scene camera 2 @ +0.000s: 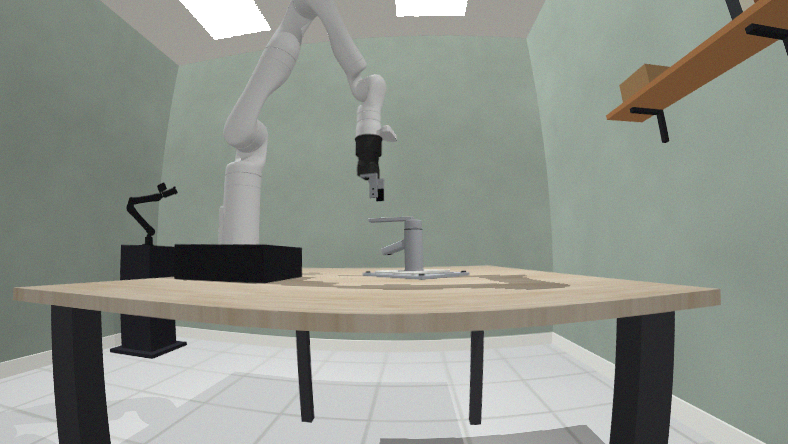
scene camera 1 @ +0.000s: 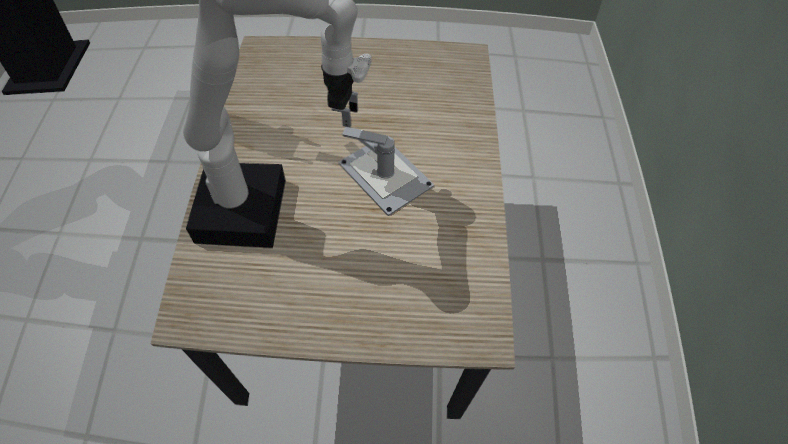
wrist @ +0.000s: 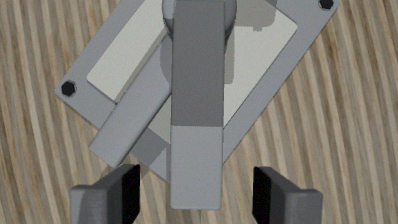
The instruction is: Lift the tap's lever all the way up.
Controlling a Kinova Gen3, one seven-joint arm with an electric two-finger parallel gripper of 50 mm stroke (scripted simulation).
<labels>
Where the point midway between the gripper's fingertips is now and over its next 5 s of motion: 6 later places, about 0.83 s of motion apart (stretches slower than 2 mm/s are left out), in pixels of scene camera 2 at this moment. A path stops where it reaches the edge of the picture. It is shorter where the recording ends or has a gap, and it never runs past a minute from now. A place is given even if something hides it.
My gripper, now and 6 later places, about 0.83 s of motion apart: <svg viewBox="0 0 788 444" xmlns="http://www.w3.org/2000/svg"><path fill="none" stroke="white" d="M377 199L377 212L377 215L377 222L377 225L382 213L382 211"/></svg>
</labels>
